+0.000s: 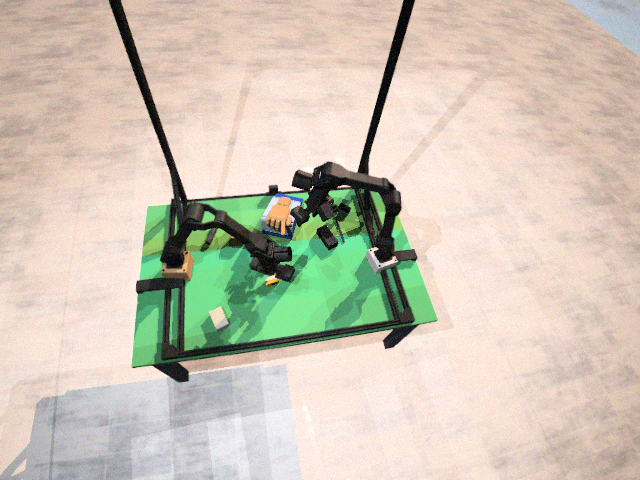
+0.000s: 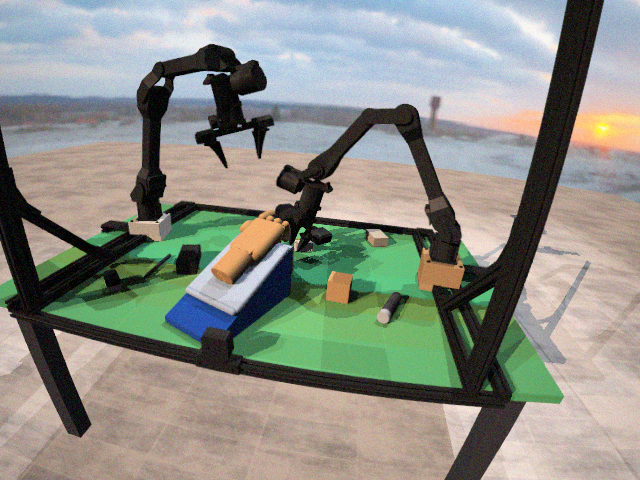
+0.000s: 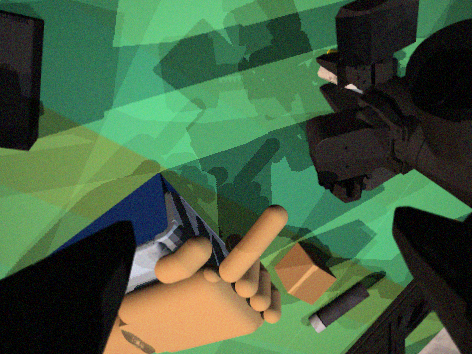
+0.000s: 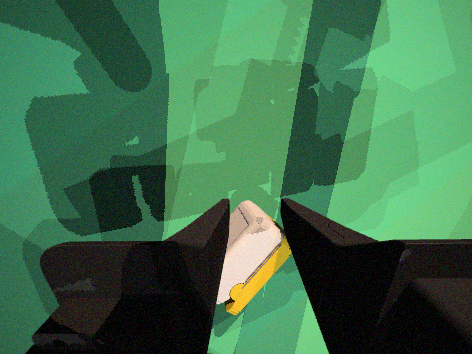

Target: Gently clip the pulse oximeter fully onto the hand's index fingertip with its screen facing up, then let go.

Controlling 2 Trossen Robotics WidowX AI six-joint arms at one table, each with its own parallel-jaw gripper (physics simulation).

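Frame: origin at the left arm's base, x left, y back, z up, level; millimetres.
Seen in the pictures: left gripper, fingertip midpoint: (image 1: 306,221) (image 2: 243,163) (image 3: 264,227); right gripper, fingertip midpoint: (image 1: 277,277) (image 2: 294,247) (image 3: 321,72) (image 4: 255,205); left arm's base, link origin: (image 1: 383,255) (image 2: 149,217); right arm's base, link origin: (image 1: 175,261) (image 2: 442,257).
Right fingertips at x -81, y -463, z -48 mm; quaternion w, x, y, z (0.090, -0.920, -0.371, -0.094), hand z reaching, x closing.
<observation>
Offsets run from my right fingertips to a thing's top centre.
The pulse oximeter @[dy -28, dx +11, dz +21 mm] (image 4: 250,246) (image 1: 271,281) (image 3: 327,74) is white with a yellow half. It sits tilted between the fingers of my right gripper (image 4: 255,204) (image 1: 275,273) (image 2: 306,243), which is shut on it low over the green table, just beyond the hand's fingertips. The tan hand (image 2: 256,240) (image 1: 280,216) (image 3: 199,309) lies on a blue wedge (image 2: 261,295) (image 3: 143,207). Its index finger (image 3: 256,242) sticks out straight and bare. My left gripper (image 2: 241,159) (image 1: 318,214) is open and empty, high above the hand.
A tan cube @[dy -102, dx -243, dz +39 mm] (image 2: 339,287) (image 3: 305,274) and a dark cylinder @[dy -208, dx -303, dz +16 mm] (image 2: 390,308) (image 3: 340,307) lie near the wedge. A pale block @[dy -274, dx +98, dz +19 mm] (image 2: 377,237) (image 1: 219,318) lies farther off. A black block @[dy +280, dx -111, dz +24 mm] (image 2: 189,258) and a thin rod @[dy +360, dx -138, dz -2 mm] (image 2: 156,267) lie near the left arm's base. A black frame rims the table.
</observation>
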